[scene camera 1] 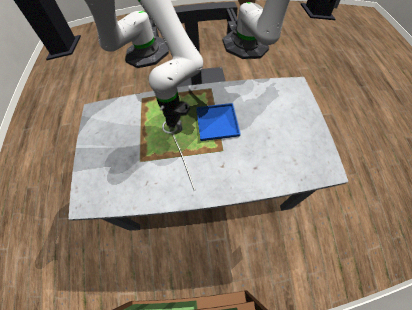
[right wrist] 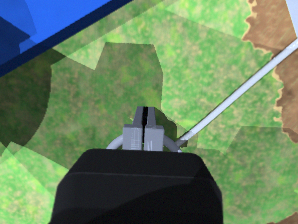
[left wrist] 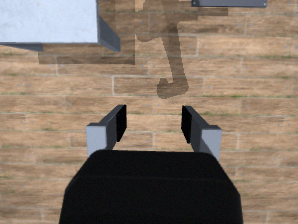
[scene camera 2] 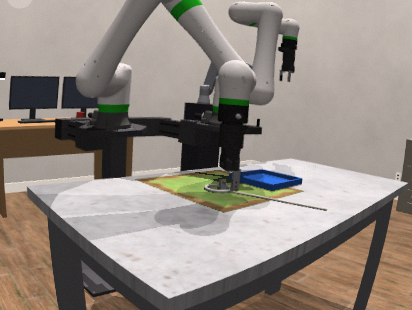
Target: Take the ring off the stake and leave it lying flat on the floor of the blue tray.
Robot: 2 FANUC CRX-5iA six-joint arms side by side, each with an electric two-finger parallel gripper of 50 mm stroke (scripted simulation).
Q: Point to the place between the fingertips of the right gripper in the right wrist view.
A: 145, 117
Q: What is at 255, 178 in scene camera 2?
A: A blue tray.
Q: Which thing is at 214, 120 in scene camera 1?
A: A blue tray.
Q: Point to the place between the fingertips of the left gripper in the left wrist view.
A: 153, 116
